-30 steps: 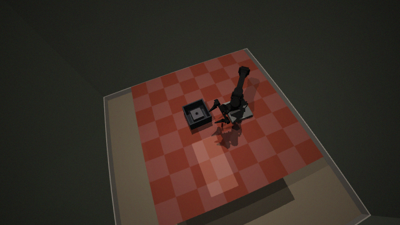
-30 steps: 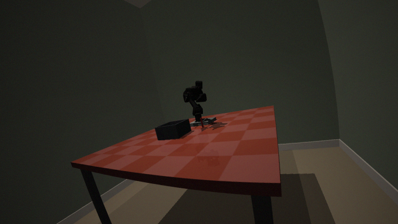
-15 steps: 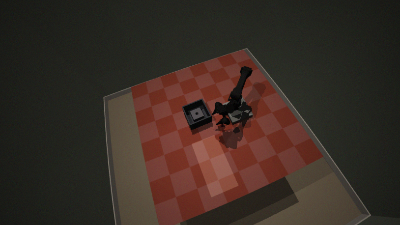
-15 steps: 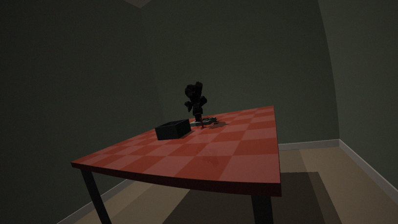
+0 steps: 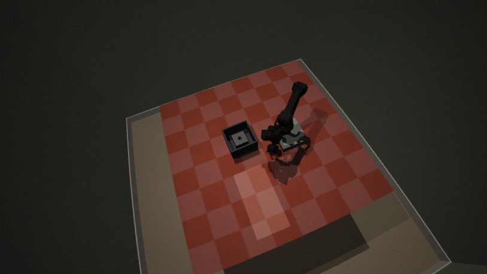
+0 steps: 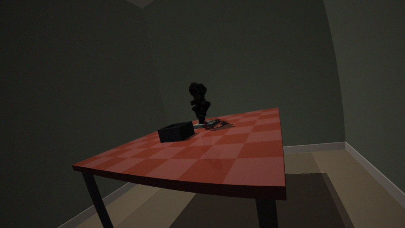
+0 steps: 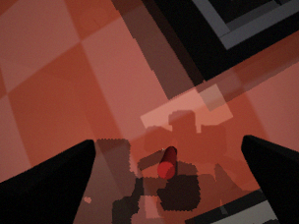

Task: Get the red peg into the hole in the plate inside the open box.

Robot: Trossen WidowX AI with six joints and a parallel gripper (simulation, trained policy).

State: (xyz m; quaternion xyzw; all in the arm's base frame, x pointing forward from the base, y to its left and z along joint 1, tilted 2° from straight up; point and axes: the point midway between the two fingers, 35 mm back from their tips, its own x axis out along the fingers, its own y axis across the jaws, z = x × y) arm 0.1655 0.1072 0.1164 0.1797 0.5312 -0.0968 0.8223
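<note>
The red peg is 7 cm below my gripper tip, 2 cm behind it and 1 cm to the left of it. From my gripper tip the other things lie so: box (15 cm ahead, 14 cm to the right, 9 cm below); grey plate (15 cm ahead, 14 cm to the right, 7 cm below).
</note>
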